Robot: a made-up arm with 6 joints.
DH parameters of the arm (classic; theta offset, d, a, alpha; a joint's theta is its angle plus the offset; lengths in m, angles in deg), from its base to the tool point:
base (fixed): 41.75 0 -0.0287 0
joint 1: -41.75 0.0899 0.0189 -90
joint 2: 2.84 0 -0.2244 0
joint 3: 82.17 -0.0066 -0.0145 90
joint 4: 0 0.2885 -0.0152 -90
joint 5: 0 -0.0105 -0.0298 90
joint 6: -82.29 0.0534 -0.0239 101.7
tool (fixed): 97.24 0.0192 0 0
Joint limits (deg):
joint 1: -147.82..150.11
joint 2: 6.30..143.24
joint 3: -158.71..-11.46
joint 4: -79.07..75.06
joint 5: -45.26..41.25
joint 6: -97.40..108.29
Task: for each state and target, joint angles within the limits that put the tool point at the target. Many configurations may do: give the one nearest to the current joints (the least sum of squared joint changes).
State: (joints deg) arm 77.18 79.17 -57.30 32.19 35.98 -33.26
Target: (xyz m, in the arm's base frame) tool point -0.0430 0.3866 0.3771
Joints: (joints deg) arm 93.47 97.31 -96.05 31.61 31.64 -27.24
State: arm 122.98 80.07 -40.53 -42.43 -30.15 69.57
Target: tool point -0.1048 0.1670 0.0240
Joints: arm 103.69 98.08 -11.46 -43.16 -29.53 70.40
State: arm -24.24 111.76 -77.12 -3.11 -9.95 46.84
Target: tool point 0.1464 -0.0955 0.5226
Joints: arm -21.34 66.81 -85.75 -5.12 -21.50 46.02
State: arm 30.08 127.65 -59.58 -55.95 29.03 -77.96
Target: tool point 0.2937 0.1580 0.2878
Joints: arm 28.69 88.54 -78.42 -55.42 28.86 -79.31
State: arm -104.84 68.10 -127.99 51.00 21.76 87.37
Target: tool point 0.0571 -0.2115 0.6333
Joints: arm -54.76 90.94 -145.99 48.40 36.94 78.42
